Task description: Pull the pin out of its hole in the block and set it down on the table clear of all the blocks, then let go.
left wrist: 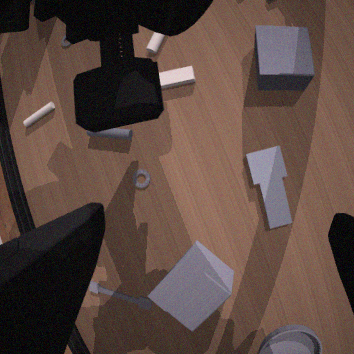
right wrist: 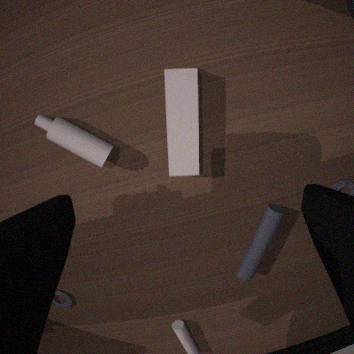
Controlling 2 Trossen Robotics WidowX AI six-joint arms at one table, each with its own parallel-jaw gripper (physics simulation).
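Frame: origin at the left arm's base, x back, y left, z down, level; metres.
Seen in the pictures: left gripper, between the fingertips: (left wrist: pixel 223 222); right gripper, between the fingertips: (left wrist: pixel 141 53) (right wrist: pixel 189 203).
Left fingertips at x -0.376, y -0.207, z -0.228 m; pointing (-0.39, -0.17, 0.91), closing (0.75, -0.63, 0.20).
A point is followed by its place in that frame.
A long white rectangular bar (left wrist: pixel 177 76) {x -0.529, y -0.264, z 0.028 m} (right wrist: pixel 183 122) {x -0.537, y -0.256, z 0.028 m} lies flat on the table, apart from the grey blocks. The frames do not show clearly whether it is the pin. A grey cube (left wrist: pixel 284 52) {x -0.438, y -0.359, z -0.020 m} stands at the upper right of the left wrist view; a second grey block (left wrist: pixel 191 290) {x -0.337, y -0.104, z -0.040 m} stands turned at its lower middle. No hole can be made out in either. My right gripper (right wrist: pixel 189 203) {x -0.543, y -0.250, z -0.054 m} is open and empty, with the bar beyond its fingertips. My left gripper (left wrist: pixel 223 222) {x -0.376, y -0.207, z -0.228 m} is open and empty, its fingers wide apart above the table.
Around lie a grey rod (left wrist: pixel 112 133) {x -0.544, y -0.151, z 0.026 m} (right wrist: pixel 261 242) {x -0.549, y -0.153, z 0.027 m}, a stepped white cylinder (left wrist: pixel 155 43) {x -0.586, y -0.281, z 0.026 m} (right wrist: pixel 80 142) {x -0.591, y -0.288, z 0.025 m}, a thin white rod (left wrist: pixel 39 114) {x -0.668, y -0.089, z 0.030 m} (right wrist: pixel 186 339) {x -0.668, y -0.094, z 0.029 m}, a ring (left wrist: pixel 147 179) {x -0.468, y -0.138, z 0.037 m}, a T-shaped grey piece (left wrist: pixel 271 185) {x -0.350, y -0.240, z 0.026 m}, a bolt-like piece (left wrist: pixel 120 294) {x -0.387, y 0.011, z 0.036 m} and a round dish (left wrist: pixel 292 345) {x -0.161, y -0.108, z 0.037 m}. The right arm (left wrist: pixel 118 95) {x -0.474, y -0.208, z -0.155 m} overhangs the bar.
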